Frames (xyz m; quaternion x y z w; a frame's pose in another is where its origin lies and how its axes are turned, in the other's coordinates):
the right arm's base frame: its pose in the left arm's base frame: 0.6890 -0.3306 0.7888 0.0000 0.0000 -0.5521 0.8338
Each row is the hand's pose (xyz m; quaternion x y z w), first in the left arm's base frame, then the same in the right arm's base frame.
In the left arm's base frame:
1: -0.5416 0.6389 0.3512 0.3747 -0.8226 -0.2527 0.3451
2: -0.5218 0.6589 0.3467 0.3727 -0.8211 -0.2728 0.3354
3: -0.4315 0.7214 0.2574 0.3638 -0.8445 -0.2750 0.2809
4: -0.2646 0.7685 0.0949 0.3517 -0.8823 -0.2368 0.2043
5: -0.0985 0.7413 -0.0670 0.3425 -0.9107 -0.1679 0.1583
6: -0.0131 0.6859 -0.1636 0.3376 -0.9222 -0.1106 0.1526
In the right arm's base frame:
1: -1.3730 -0.7545 -0.4376 0.7666 -0.4790 -0.0202 0.4272
2: -1.3837 -0.7284 -0.4421 0.7641 -0.4789 -0.0423 0.4303
3: -1.4060 -0.6209 -0.5314 0.7695 -0.5033 -0.0742 0.3860
4: -1.3842 -0.4488 -0.6939 0.7804 -0.5415 -0.0846 0.3011
5: -1.2943 -0.3065 -0.8558 0.7884 -0.5703 -0.0526 0.2247
6: -1.2099 -0.2496 -0.9524 0.7906 -0.5825 -0.0080 0.1883

